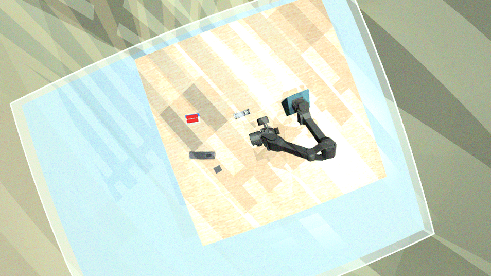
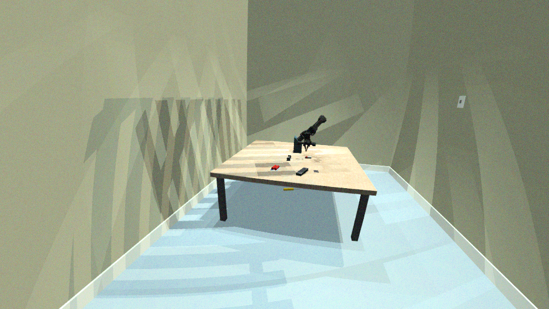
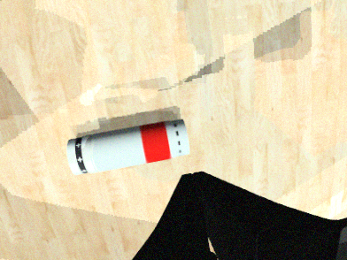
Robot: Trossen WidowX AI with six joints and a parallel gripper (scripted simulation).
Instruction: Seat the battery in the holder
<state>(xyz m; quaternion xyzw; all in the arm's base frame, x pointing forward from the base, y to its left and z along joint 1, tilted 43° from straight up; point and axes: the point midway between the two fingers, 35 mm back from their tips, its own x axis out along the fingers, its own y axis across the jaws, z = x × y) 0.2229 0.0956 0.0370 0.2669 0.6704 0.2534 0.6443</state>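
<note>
Right now the battery is 30 mm to the left of my gripper tip and 60 mm below it. From my gripper tip the other things lie so: dark flat bar 410 mm ahead, 20 mm to the right, 60 mm below; small dark square 360 mm ahead, 100 mm to the left, 70 mm below; yellow object 370 mm ahead, 90 mm to the right, 260 mm below.
</note>
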